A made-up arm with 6 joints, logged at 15 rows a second.
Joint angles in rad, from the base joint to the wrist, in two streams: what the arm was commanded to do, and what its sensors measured. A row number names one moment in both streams.
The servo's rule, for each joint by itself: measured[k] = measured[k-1] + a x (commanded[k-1-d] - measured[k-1]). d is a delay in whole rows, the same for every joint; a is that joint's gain. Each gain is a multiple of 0.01, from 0.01 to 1. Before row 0 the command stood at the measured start. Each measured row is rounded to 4 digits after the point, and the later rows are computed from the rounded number. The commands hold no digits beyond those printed.
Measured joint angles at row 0:
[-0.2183, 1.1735, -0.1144, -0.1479, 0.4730, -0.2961]
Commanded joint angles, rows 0 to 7:
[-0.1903, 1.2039, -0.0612, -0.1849, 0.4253, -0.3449]
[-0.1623, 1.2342, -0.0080, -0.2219, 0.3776, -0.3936]
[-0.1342, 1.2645, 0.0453, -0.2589, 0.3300, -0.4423]
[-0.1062, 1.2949, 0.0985, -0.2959, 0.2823, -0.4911]
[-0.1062, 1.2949, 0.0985, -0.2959, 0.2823, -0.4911]
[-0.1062, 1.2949, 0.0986, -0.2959, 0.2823, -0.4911]
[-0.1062, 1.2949, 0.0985, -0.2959, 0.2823, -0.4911]
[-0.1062, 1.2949, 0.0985, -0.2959, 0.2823, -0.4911]
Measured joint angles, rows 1 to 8:
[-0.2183, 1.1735, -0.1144, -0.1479, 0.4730, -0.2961]
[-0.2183, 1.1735, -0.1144, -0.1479, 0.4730, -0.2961]
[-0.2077, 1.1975, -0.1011, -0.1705, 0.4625, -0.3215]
[-0.1904, 1.2265, -0.0778, -0.2019, 0.4438, -0.3590]
[-0.1690, 1.2565, -0.0470, -0.2367, 0.4188, -0.4023]
[-0.1451, 1.2868, -0.0106, -0.2728, 0.3888, -0.4485]
[-0.1303, 1.2932, 0.0167, -0.2869, 0.3654, -0.4707]
[-0.1211, 1.2945, 0.0372, -0.2924, 0.3471, -0.4813]
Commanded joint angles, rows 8 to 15:
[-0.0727, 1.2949, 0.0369, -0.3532, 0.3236, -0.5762]
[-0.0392, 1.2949, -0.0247, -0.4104, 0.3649, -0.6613]
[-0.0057, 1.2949, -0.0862, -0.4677, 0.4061, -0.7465]
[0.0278, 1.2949, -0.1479, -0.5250, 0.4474, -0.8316]
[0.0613, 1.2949, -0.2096, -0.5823, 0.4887, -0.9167]
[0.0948, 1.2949, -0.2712, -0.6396, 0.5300, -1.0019]
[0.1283, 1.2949, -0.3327, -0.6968, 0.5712, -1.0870]
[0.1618, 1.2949, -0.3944, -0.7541, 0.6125, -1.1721]
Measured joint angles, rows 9 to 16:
[-0.1154, 1.2948, 0.0525, -0.2945, 0.3328, -0.4864]
[-0.1119, 1.2949, 0.0640, -0.2954, 0.3217, -0.4888]
[-0.0970, 1.2949, 0.0572, -0.3307, 0.3221, -0.5342]
[-0.0750, 1.2949, 0.0367, -0.3793, 0.3315, -0.6003]
[-0.0487, 1.2949, 0.0060, -0.4332, 0.3479, -0.6763]
[-0.0196, 1.2949, -0.0325, -0.4892, 0.3698, -0.7571]
[0.0111, 1.2949, -0.0768, -0.5460, 0.3960, -0.8401]
[0.0429, 1.2949, -0.1254, -0.6031, 0.4255, -0.9242]

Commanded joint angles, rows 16 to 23:
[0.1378, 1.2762, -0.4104, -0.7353, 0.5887, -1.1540]
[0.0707, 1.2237, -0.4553, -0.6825, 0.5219, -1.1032]
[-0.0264, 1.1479, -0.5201, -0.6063, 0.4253, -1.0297]
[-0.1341, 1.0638, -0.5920, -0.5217, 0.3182, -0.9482]
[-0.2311, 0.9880, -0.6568, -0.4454, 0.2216, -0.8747]
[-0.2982, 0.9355, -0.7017, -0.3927, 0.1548, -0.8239]
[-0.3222, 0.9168, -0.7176, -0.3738, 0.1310, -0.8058]
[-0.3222, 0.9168, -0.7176, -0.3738, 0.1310, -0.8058]
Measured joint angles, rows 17 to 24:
[0.0754, 1.2949, -0.1772, -0.6603, 0.4576, -1.0089]
[0.1082, 1.2949, -0.2315, -0.7175, 0.4917, -1.0938]
[0.1194, 1.2801, -0.2762, -0.7284, 0.5130, -1.1251]
[0.1009, 1.2355, -0.3210, -0.7004, 0.5150, -1.1137]
[0.0525, 1.1663, -0.3708, -0.6430, 0.4953, -1.0700]
[-0.0184, 1.0853, -0.4261, -0.5690, 0.4563, -1.0067]
[-0.0992, 1.0084, -0.4838, -0.4936, 0.4047, -0.9381]
[-0.1748, 0.9508, -0.5383, -0.4321, 0.3497, -0.8787]

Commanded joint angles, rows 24 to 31:
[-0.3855, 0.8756, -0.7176, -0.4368, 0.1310, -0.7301]
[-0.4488, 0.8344, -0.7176, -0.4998, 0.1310, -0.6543]
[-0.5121, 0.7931, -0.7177, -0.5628, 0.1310, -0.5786]
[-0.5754, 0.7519, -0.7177, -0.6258, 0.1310, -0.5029]
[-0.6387, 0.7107, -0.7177, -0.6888, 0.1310, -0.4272]
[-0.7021, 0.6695, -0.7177, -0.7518, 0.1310, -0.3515]
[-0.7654, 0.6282, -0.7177, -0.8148, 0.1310, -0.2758]
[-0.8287, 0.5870, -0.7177, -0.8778, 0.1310, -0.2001]
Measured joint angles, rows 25 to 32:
[-0.2308, 0.9239, -0.5831, -0.3965, 0.3016, -0.8408]
[-0.2655, 0.9183, -0.6167, -0.3827, 0.2641, -0.8226]
[-0.3111, 0.8846, -0.6419, -0.4157, 0.2348, -0.7745]
[-0.3634, 0.8449, -0.6608, -0.4670, 0.2120, -0.7120]
[-0.4199, 0.8040, -0.6750, -0.5254, 0.1942, -0.6426]
[-0.4790, 0.7628, -0.6857, -0.5866, 0.1803, -0.5700]
[-0.5397, 0.7216, -0.6937, -0.6489, 0.1695, -0.4957]
[-0.6014, 0.6804, -0.6997, -0.7117, 0.1610, -0.4207]

